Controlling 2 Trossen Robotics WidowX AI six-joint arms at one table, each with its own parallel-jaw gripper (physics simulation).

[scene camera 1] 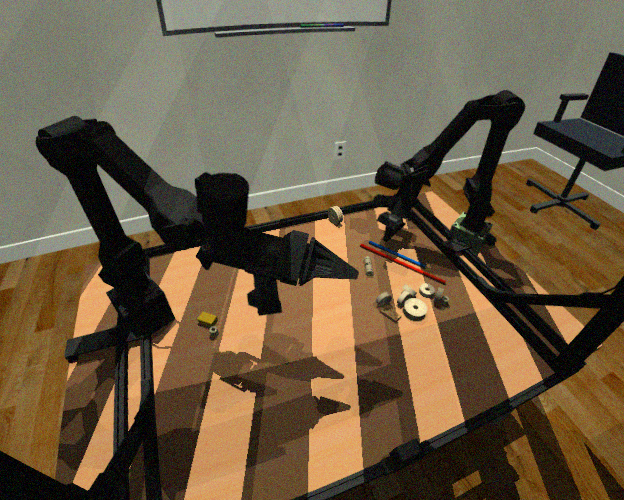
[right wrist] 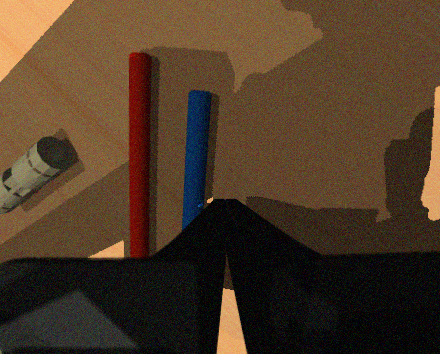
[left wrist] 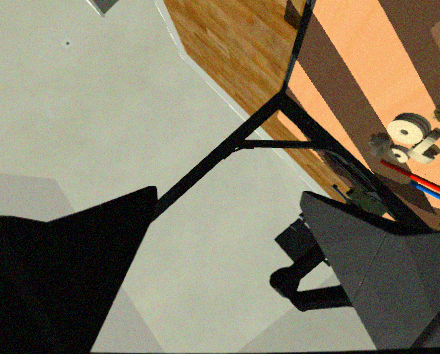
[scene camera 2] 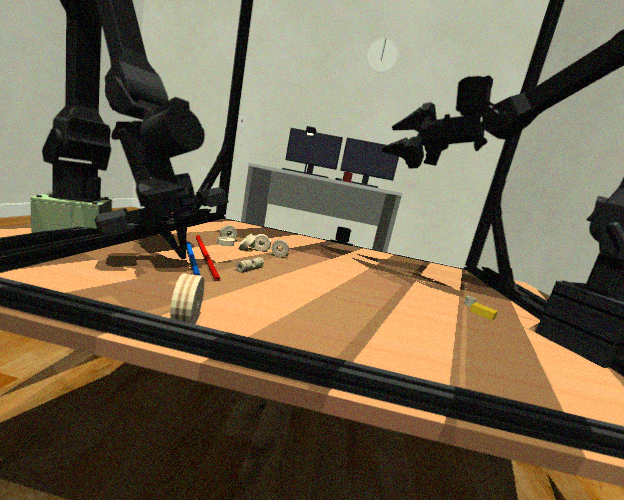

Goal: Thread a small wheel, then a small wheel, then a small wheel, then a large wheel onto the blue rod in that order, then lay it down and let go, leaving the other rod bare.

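Frame: origin at the left arm's base, x right, y back, z down, level; millimetres.
Where they show: left gripper, fingertip midpoint: [scene camera 1: 351, 275] [left wrist: 230, 195] [scene camera 2: 387, 138]; right gripper, fingertip midpoint: [scene camera 1: 385, 241] [right wrist: 224, 210] [scene camera 2: 183, 258]; left arm's base, link origin: [scene camera 1: 134, 291] [scene camera 2: 607, 293]; right arm's base, link origin: [scene camera 1: 472, 224] [scene camera 2: 75, 197].
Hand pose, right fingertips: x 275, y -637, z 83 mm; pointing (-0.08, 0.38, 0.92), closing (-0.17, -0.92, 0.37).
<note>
Each offset is from my right fingertips to the centre of the thing.
The blue rod {dx +51, dy +13, dz +12 mm} [scene camera 1: 396, 254] [scene camera 2: 192, 258] [left wrist: 425, 189] [right wrist: 198, 150] lies bare beside the longer red rod {dx +82, dy +38, dz +12 mm} [scene camera 1: 403, 264] [scene camera 2: 207, 257] [right wrist: 140, 150], also bare. My right gripper [scene camera 1: 385, 238] [scene camera 2: 182, 255] [right wrist: 224, 210] is shut with nothing between its fingertips, low beside the blue rod; its left finger hides part of that rod in the right wrist view. A large wheel {dx +199, dy +168, dz +6 mm} [scene camera 1: 408, 311] lies flat among several smaller wheels, including one small wheel {dx +190, dy +86, dz +10 mm} [scene camera 1: 422, 292] and another {dx +125, dy +201, dz -3 mm} [scene camera 1: 384, 297]. My left gripper [scene camera 1: 356, 273] [scene camera 2: 389, 138] [left wrist: 230, 195] is open and empty, high above the table.
A thick striped wheel {dx -186, dy +12, dz -12 mm} [scene camera 1: 334, 215] [scene camera 2: 183, 298] stands on edge near the frame rail. A pale cylinder {dx +21, dy +117, dz +7 mm} [scene camera 1: 368, 266] [scene camera 2: 250, 264] [right wrist: 30, 172] lies beside the rods. A yellow block {dx -158, dy +535, dz +9 mm} [scene camera 1: 207, 318] [scene camera 2: 483, 310] lies near the left arm's base.
</note>
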